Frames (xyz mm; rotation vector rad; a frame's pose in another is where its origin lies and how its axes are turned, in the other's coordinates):
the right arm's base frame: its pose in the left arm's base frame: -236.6 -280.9 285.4 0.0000 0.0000 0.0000
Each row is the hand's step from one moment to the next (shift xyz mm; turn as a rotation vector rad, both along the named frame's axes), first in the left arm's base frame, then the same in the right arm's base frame.
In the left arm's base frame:
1: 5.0 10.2 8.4 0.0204 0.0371 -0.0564
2: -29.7 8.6 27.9 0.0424 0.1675 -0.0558
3: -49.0 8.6 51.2 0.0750 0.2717 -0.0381
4: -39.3 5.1 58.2 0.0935 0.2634 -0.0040
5: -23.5 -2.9 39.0 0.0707 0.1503 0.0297
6: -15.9 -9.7 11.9 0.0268 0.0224 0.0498
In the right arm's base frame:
1: 5.0 10.2 8.4 0.0204 0.0371 -0.0564
2: -29.7 8.6 27.9 0.0424 0.1675 -0.0558
3: -49.0 8.6 51.2 0.0750 0.2717 -0.0381
4: -39.3 5.1 58.2 0.0935 0.2634 -0.0040
5: -23.5 -2.9 39.0 0.0707 0.1503 0.0297
6: -15.9 -9.7 11.9 0.0268 0.0224 0.0498

